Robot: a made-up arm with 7 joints. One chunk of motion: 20 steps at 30 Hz.
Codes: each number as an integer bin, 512 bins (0 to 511) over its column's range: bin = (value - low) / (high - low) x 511, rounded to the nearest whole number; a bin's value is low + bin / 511 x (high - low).
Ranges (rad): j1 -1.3..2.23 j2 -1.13..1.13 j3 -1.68..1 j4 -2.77..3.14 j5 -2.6..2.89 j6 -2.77..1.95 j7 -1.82..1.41
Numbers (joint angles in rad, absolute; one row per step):
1: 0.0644 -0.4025 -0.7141 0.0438 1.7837 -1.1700 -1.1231
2: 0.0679 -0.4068 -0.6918 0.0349 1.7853 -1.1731 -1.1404
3: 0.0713 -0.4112 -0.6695 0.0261 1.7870 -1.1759 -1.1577
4: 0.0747 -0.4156 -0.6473 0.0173 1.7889 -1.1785 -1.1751
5: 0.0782 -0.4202 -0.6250 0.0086 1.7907 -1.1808 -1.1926
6: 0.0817 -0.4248 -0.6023 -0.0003 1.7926 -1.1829 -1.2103
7: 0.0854 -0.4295 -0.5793 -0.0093 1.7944 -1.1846 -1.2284
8: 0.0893 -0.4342 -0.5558 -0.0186 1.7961 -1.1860 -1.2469
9: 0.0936 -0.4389 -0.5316 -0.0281 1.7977 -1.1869 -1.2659
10: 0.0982 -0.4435 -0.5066 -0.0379 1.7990 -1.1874 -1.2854
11: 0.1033 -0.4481 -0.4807 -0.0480 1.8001 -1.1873 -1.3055
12: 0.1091 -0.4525 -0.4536 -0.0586 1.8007 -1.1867 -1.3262
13: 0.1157 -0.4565 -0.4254 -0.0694 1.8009 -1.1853 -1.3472
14: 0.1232 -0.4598 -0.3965 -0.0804 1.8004 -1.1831 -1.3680
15: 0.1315 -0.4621 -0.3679 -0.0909 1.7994 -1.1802 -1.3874
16: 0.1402 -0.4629 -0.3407 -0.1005 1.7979 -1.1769 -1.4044
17: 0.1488 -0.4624 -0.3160 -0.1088 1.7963 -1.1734 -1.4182
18: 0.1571 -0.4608 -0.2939 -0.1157 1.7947 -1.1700 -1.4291
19: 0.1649 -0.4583 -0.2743 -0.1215 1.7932 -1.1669 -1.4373
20: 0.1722 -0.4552 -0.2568 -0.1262 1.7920 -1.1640 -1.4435
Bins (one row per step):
1: 198 164 184 243 408 173 110
2: 198 164 188 243 408 173 108
3: 199 163 193 242 408 173 105
4: 199 162 197 241 409 172 102
5: 200 160 201 240 409 172 99
6: 200 159 205 239 409 172 96
7: 201 158 210 239 409 172 94
8: 201 157 214 238 409 171 91
9: 202 156 219 237 409 171 88
10: 202 155 224 236 409 171 85
11: 203 154 229 235 410 171 81
12: 204 153 234 234 410 171 78
13: 205 152 239 234 410 172 75
14: 206 152 245 233 410 172 72
15: 207 151 250 232 409 172 68
16: 208 151 255 231 409 172 66
17: 210 151 260 230 409 173 64
18: 211 151 264 230 409 173 62
19: 212 152 268 229 409 174 61
20: 213 153 271 229 409 174 60

